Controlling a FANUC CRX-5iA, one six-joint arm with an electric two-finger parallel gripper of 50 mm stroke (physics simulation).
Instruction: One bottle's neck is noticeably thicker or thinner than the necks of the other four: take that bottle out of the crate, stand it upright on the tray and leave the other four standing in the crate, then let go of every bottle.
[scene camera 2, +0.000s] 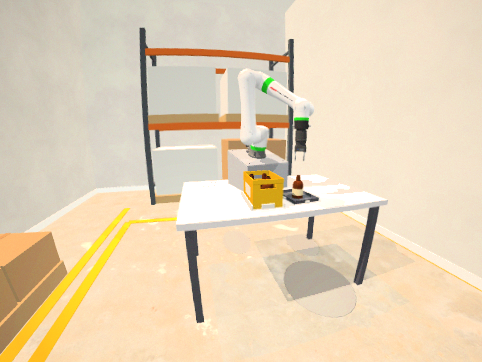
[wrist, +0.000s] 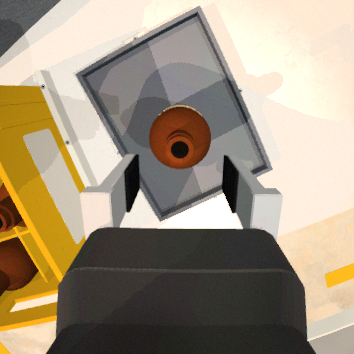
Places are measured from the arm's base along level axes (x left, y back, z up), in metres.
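Pixels of known places: gripper, fingertip midpoint: (scene camera 2: 299, 160) (wrist: 180, 171); arm's base, link origin: (scene camera 2: 257, 155).
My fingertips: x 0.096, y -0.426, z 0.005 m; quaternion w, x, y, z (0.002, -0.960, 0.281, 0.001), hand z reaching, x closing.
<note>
Ahead of a thing's pixels: the offset from my fingertips to its middle. Level surfaces: height alone.
A brown bottle {dy -0.004, dx -0.004, dz -0.173 m} (scene camera 2: 298, 187) (wrist: 180, 127) with a cream label stands upright on the dark grey tray {dy +0.008, dx +0.000, dz -0.243 m} (scene camera 2: 306, 200) (wrist: 102, 111), apart from the tray's walls. My gripper (scene camera 2: 299, 157) (wrist: 180, 171) is open and empty, well above the bottle, with clear air between the fingertips and the bottle's mouth. The yellow crate {dy +0.047, dx -0.258, dz -0.168 m} (scene camera 2: 267, 196) (wrist: 52, 192) stands beside the tray, at its left in both views. Brown bottles show inside the crate, one of them {dy -0.029, dx -0.316, dz -0.170 m} (wrist: 17, 265) near the left edge of the wrist view. The crate's walls and the frame edge hide much of them, so their necks cannot be compared.
The crate and tray stand on a white table {dz -0.256 m} (scene camera 2: 215, 212). The robot's grey pedestal (scene camera 2: 240, 167) is behind the crate. A storage rack (scene camera 2: 146, 120) with large boxes stands at the back, and brown cartons (scene camera 2: 30, 265) lie on the floor at the left.
</note>
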